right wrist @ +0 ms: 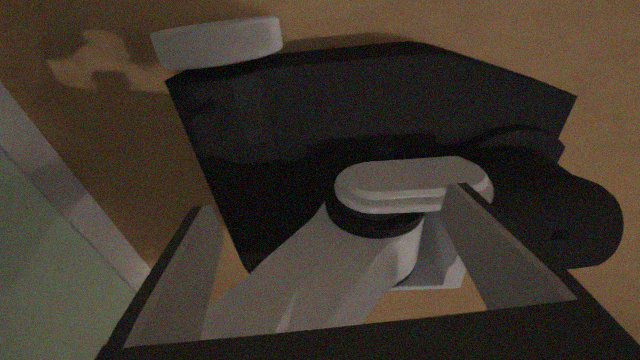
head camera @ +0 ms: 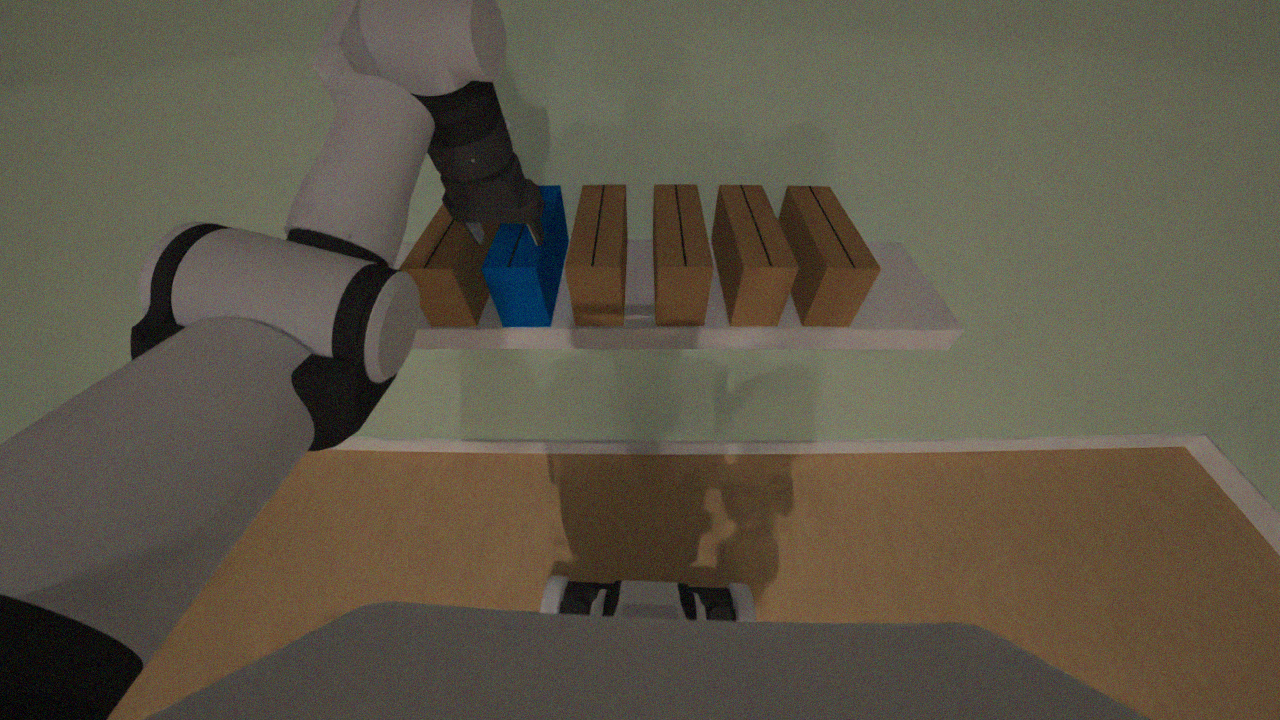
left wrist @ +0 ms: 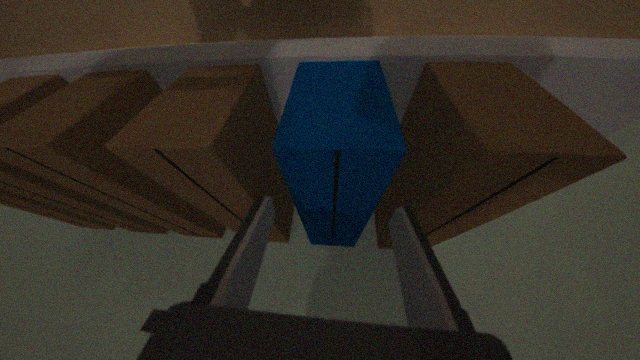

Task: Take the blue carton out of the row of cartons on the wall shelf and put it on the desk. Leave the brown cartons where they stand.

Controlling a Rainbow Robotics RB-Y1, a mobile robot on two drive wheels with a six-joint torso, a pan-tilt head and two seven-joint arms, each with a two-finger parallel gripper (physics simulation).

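Places are measured from the robot's base along level axes (x right, y ahead, z up), in metres.
Pixels of known places: left gripper, fingertip midpoint: (head camera: 510, 239) (left wrist: 332, 210); right gripper, fingertip midpoint: (right wrist: 331, 210).
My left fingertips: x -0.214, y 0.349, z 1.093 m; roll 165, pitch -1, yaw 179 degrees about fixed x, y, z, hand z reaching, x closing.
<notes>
Ahead of a thing's pixels: the offset from my left fingertips to its middle. Level surfaces: height alone.
The blue carton @[dx -0.006, dy +0.092, dz -0.084 m] (head camera: 521, 295) (left wrist: 340, 110) stands upright on the wall shelf (head camera: 913, 308) (left wrist: 450, 47), second from the left in the head view, with gaps to its brown neighbours. A brown carton @[dx -0.128, dy +0.088, dz -0.084 m] (head camera: 452, 291) (left wrist: 520, 110) stands at its left in the head view, and another brown carton @[dx +0.115, dy +0.096, dz -0.084 m] (head camera: 597, 291) (left wrist: 200, 105) at its right. My left gripper (head camera: 508, 240) (left wrist: 332, 210) is open and empty, close over the blue carton's top, with one finger toward each side of it; exact height is hard to tell. My right gripper (right wrist: 331, 210) is open and empty. The desk does not show.
Further right stand more brown cartons @[dx +0.247, dy +0.101, dz -0.084 m] (head camera: 682, 291) @[dx +0.368, dy +0.105, dz -0.084 m] (head camera: 760, 291) @[dx +0.491, dy +0.109, dz -0.084 m] (head camera: 832, 291). The green wall (head camera: 1074, 179) rises behind the shelf. Below is a brown floor @[dz -1.092 m] (head camera: 984, 537) with a pale skirting (head camera: 895, 445). The right wrist view shows the robot's dark base (right wrist: 350, 95).
</notes>
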